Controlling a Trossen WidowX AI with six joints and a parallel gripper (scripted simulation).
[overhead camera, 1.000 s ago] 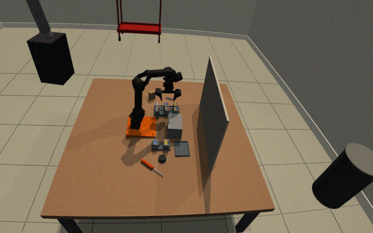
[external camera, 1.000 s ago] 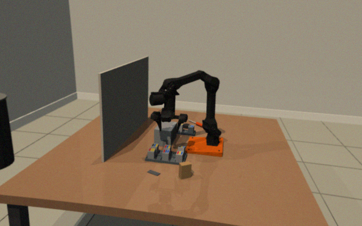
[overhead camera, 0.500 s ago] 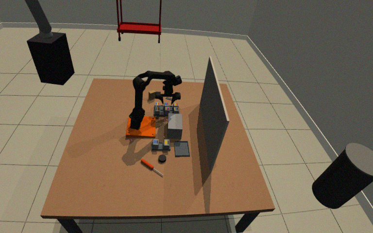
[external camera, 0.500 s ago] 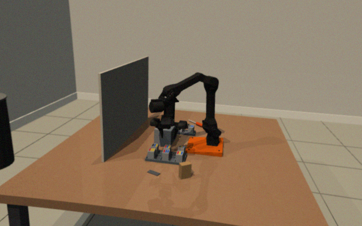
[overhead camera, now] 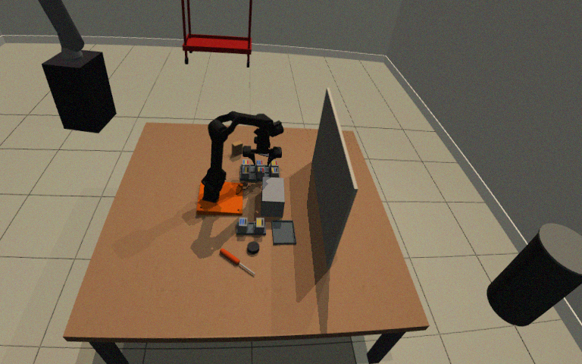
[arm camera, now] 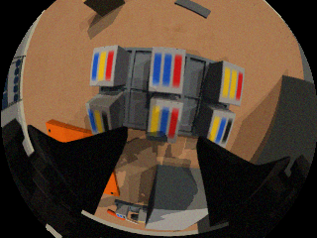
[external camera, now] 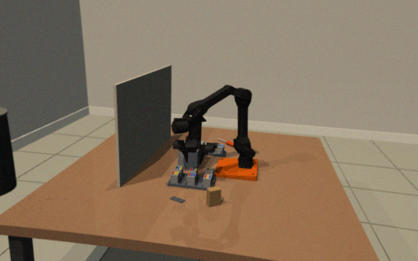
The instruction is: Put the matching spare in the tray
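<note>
My gripper tip is 4 cm above the grey spare. The rest, counted from my gripper tip: wooden block: 17 cm to the left, 16 cm behind, 5 cm below; grey mounted unit: 17 cm to the right, 8 cm ahead, 3 cm below; tall grey panel: 31 cm ahead, 15 cm to the right, 14 cm above.
</note>
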